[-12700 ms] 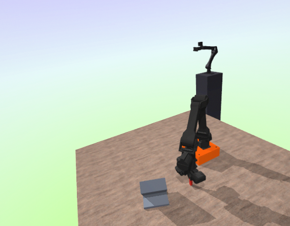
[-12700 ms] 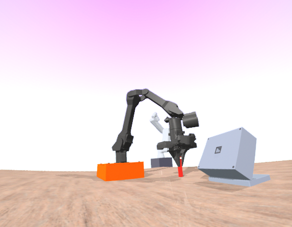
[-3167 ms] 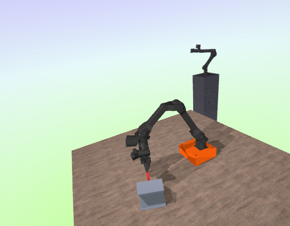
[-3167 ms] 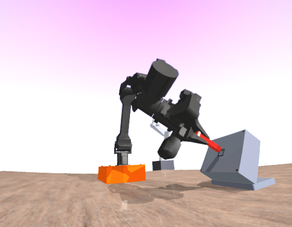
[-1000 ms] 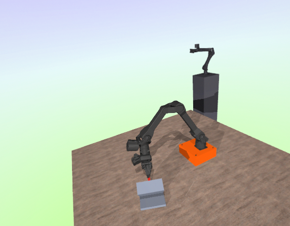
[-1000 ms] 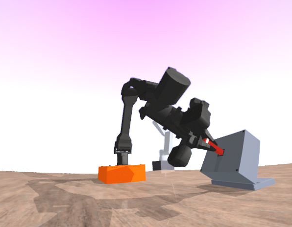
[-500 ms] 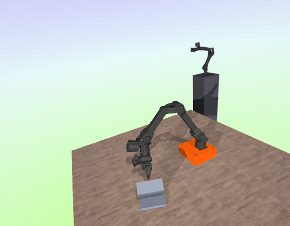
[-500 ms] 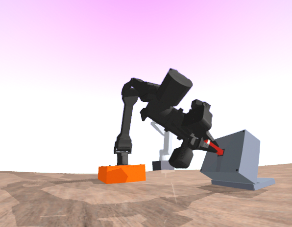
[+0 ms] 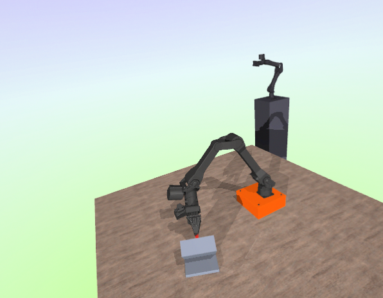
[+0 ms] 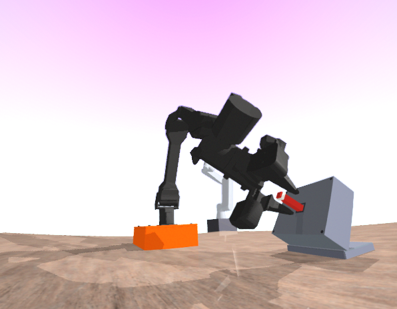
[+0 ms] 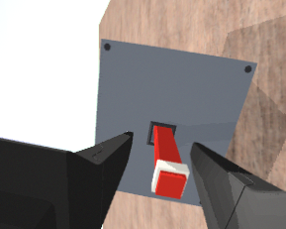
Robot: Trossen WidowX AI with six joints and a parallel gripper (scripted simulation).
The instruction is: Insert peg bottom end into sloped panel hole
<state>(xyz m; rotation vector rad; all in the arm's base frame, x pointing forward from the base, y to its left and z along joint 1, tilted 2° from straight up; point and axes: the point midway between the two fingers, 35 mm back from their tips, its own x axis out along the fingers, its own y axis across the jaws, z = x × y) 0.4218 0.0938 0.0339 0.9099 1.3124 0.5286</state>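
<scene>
The red square peg is 1 cm to the right of my gripper tip, 1 cm behind it and 1 cm above it. Also, from my gripper tip: sloped grey panel (4 cm to the left, 2 cm below, 1 cm ahead).
</scene>
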